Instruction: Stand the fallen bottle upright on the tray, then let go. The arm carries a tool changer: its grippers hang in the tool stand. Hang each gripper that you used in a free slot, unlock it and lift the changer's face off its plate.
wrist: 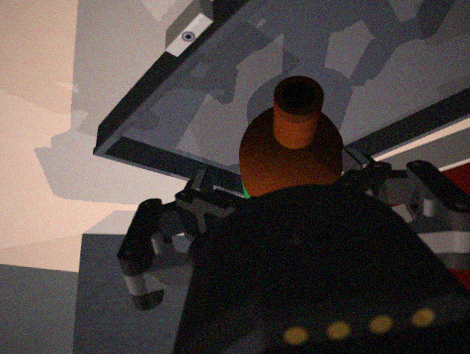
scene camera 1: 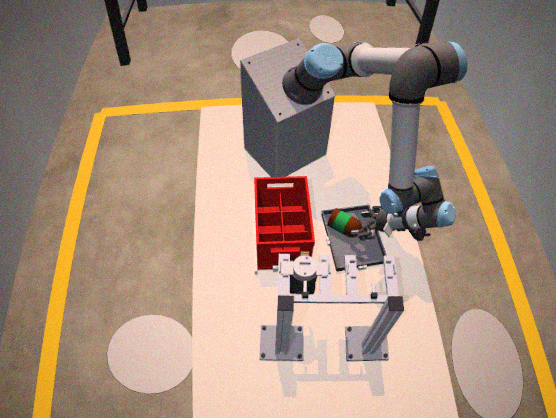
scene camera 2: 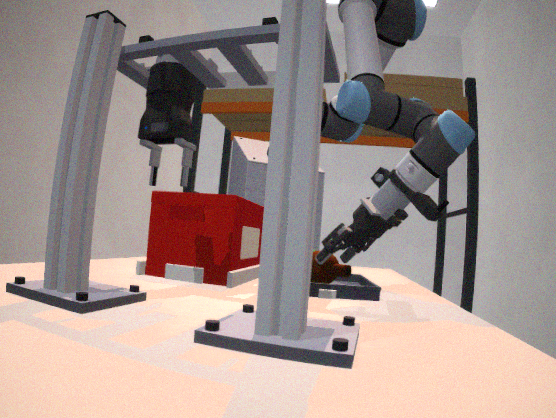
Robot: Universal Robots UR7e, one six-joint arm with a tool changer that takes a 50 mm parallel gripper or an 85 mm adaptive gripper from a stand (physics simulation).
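Places are measured from the arm's base along level axes (x back, y right, z up), in centimetres.
Where they show: arm's base, link origin: [scene camera 1: 301,86].
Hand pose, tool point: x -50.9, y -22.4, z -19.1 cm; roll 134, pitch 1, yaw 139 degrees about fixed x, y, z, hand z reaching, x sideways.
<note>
Each offset is from my tool point to the top centre of the thing.
The brown bottle with a green band {dx +9.1, dy +11.8, dz -10.3 cm} [scene camera 1: 344,221] [scene camera 2: 326,269] [wrist: 290,150] lies on its side on the dark grey tray {dx +6.3, dy +10.8, dz -15.7 cm} [scene camera 1: 345,254] [scene camera 2: 350,293] [wrist: 150,163], its neck towards the right in the scene views. The changer on the arm carries the adaptive gripper [scene camera 1: 359,223] [scene camera 2: 333,258] [wrist: 279,169]. It is open and slants down over the bottle, one finger on each side near the shoulder. Whether the fingertips touch the glass cannot be told. The tool stand [scene camera 1: 340,299] [scene camera 2: 295,200] holds the black parallel gripper [scene camera 1: 303,285] [scene camera 2: 170,102] in its left slot; its right slot is free.
A red divided crate {dx +12.2, dy +36.7, dz -0.7 cm} [scene camera 1: 310,220] [scene camera 2: 185,240] [wrist: 462,185] stands left of the tray. The robot's grey pedestal [scene camera 1: 305,140] [wrist: 120,265] is behind. The stand's posts rise in front of the crate and tray. A shelf rack [scene camera 2: 470,200] is at the back.
</note>
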